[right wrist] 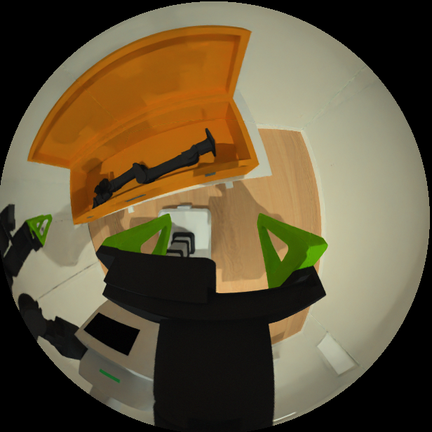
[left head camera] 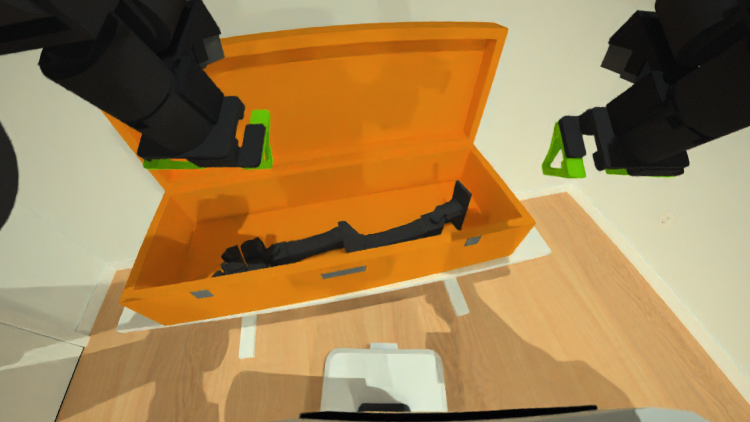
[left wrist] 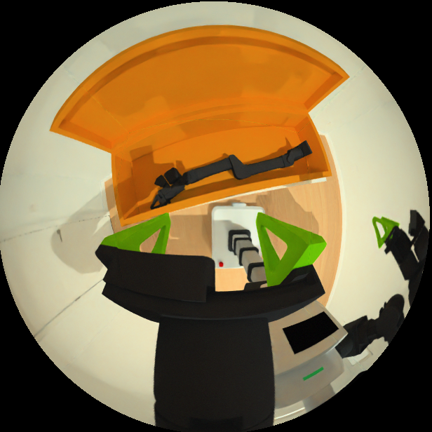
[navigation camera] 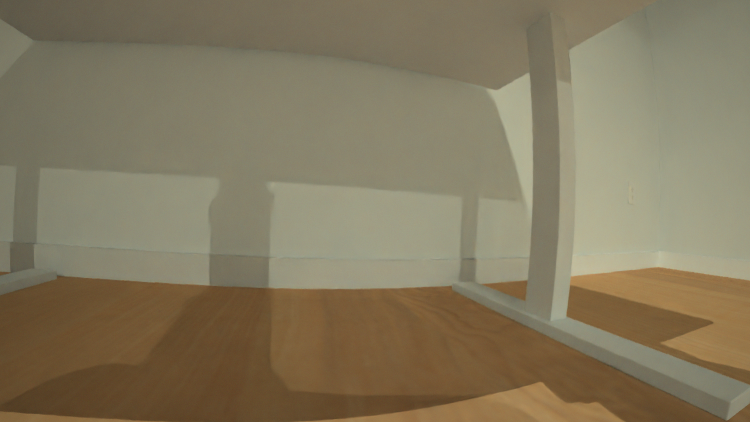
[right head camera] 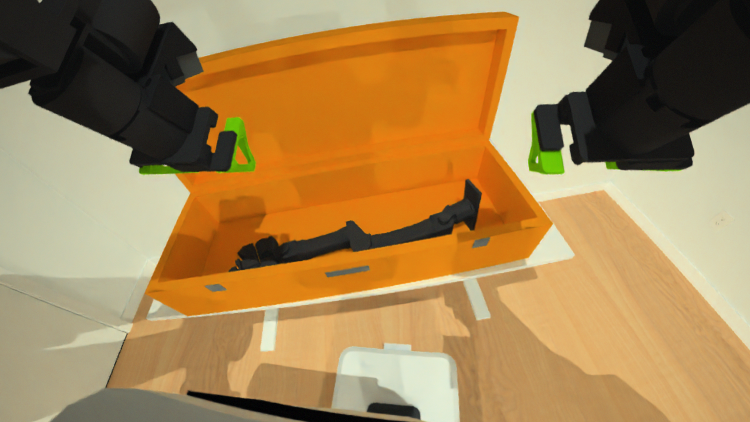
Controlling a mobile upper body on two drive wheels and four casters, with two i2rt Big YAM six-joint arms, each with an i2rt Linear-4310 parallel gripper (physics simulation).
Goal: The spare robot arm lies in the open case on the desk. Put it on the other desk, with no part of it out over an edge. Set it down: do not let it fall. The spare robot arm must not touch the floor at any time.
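Places are measured from the left arm's base along level axes (x ahead, y left, z up), in metres.
Pixels of known places: left gripper, fingertip midpoint: [left head camera: 237, 164] [right head camera: 225, 167]; right gripper, fingertip midpoint: [left head camera: 575, 169] [right head camera: 568, 164].
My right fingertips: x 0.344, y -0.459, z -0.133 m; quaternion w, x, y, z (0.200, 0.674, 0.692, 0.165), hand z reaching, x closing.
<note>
Behind a point stands the place of what it marks.
The black spare robot arm [left head camera: 309, 246] [right head camera: 314, 246] [left wrist: 210, 171] [right wrist: 170, 166] lies lengthwise inside the open orange case [left head camera: 409, 272] @[x 0.444, y -0.288, z -0.633 m] [right head camera: 409, 272] @[x 0.439, y -0.268, z -0.617 m] [left wrist: 200, 70] [right wrist: 150, 75]. Its flat base plate is at the right end, its gripper end at the left. The front wall hides part of it in the head views. The case stands on a white desk [left head camera: 529, 249] @[x 0.563, y -0.754, z -0.690 m] [right head camera: 550, 249] @[x 0.574, y -0.760, z -0.689 m] [navigation camera: 262, 20] @[x 0.976, y 0.059, z -0.715 m]. My left gripper [left head camera: 207, 165] [right head camera: 194, 170] [left wrist: 212, 217] is open and empty, above the case's left part in the head views. My right gripper [left head camera: 608, 174] [right head camera: 597, 169] [right wrist: 213, 218] is open and empty, right of the case. The other desk cannot be made out.
The case's raised lid stands at the back, near the wall. The navigation camera looks under the desk, with a desk leg [navigation camera: 548, 183] @[x 0.881, y -0.601, z -1.102 m] and its foot [navigation camera: 639, 356] at the right. My white base [left head camera: 385, 372] @[x 0.222, y -0.231, z -1.150 m] [right head camera: 398, 372] @[x 0.227, y -0.236, z -1.150 m] is close in front of the desk.
</note>
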